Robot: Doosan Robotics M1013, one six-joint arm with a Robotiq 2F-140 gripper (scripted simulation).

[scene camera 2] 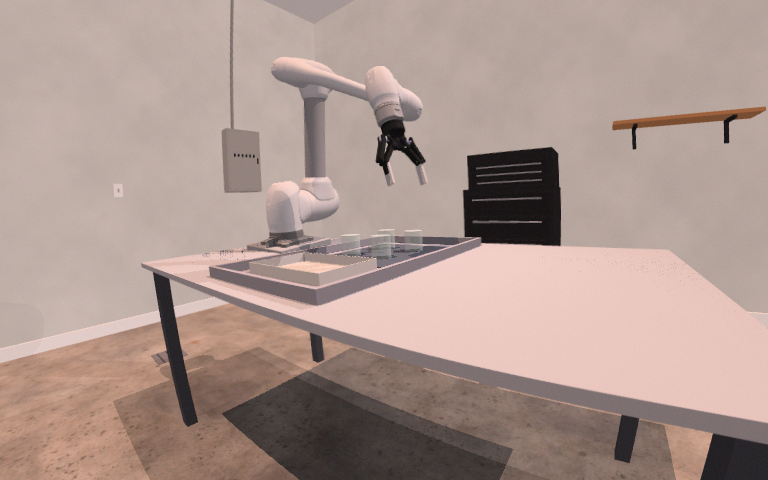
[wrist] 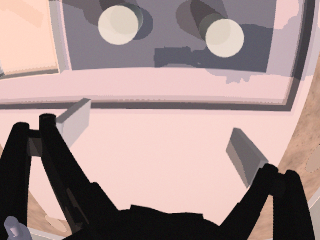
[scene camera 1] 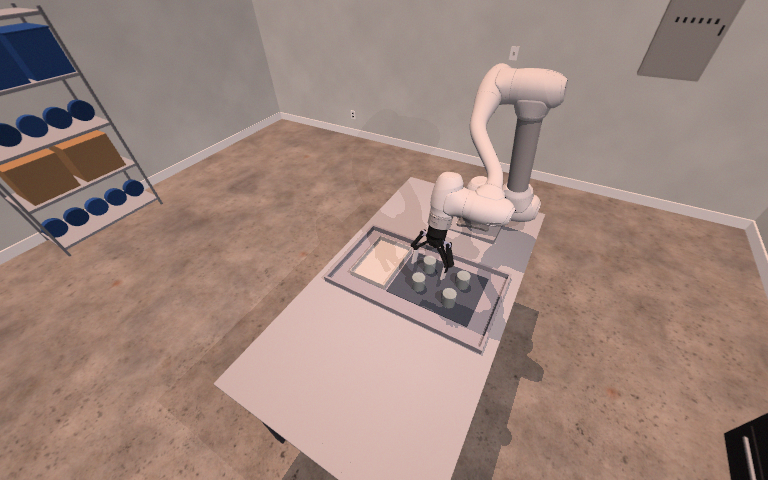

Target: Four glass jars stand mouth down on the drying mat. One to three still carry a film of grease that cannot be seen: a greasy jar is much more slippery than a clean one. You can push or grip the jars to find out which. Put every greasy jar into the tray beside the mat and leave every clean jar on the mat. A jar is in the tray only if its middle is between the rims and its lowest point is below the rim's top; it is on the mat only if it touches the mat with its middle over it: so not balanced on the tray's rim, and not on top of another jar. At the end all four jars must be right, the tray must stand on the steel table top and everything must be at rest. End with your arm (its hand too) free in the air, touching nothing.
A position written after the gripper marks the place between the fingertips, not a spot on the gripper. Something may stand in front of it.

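The gripper (scene camera 2: 408, 184) is visible, also at (wrist: 161, 126) and (scene camera 1: 427, 270). Visible too are a beige tray (scene camera 2: 320, 269), (scene camera 1: 378, 265) and a dark drying mat (scene camera 1: 430, 298), (wrist: 164, 41).
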